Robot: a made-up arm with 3 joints. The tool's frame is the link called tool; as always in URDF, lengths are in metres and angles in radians.
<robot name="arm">
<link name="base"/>
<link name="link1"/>
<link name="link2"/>
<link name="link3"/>
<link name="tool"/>
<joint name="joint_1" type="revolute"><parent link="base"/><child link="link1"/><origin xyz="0.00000 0.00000 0.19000" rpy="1.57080 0.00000 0.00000"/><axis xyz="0 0 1"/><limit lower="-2.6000" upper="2.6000"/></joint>
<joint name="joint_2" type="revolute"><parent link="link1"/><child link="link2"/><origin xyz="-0.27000 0.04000 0.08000" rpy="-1.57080 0.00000 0.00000"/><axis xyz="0 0 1"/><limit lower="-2.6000" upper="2.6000"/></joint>
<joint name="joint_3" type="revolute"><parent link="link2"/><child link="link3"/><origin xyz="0.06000 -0.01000 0.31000" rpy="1.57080 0.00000 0.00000"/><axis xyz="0 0 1"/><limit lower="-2.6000" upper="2.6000"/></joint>
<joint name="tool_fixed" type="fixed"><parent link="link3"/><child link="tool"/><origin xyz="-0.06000 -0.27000 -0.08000" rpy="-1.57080 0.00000 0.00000"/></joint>
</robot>
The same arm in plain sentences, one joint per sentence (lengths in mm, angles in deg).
The arm has three revolute joints in a row. What follows holds with every joint at zero, and every direction is one of the base frame's. Joint 1 sits 190.0 mm along +z from the base frame's origin and turns about -y, from -148.97 to 148.97 deg. Joint 2 sits 270.0 mm along -x and 80.0 mm along -y and 40.0 mm along +z from joint 1 and turns about +z, from -148.97 to 148.97 deg. Joint 3 sits 60.0 mm along +x and 10.0 mm along -y and 310.0 mm along +z from joint 2 and turns about -y, from -148.97 to 148.97 deg. The tool frame, which is the frame that the pose is given for, sits 60.0 mm along -x and 80.0 mm along +y and 270.0 mm along -z from joint 3; its axes are parallel to the base frame's.
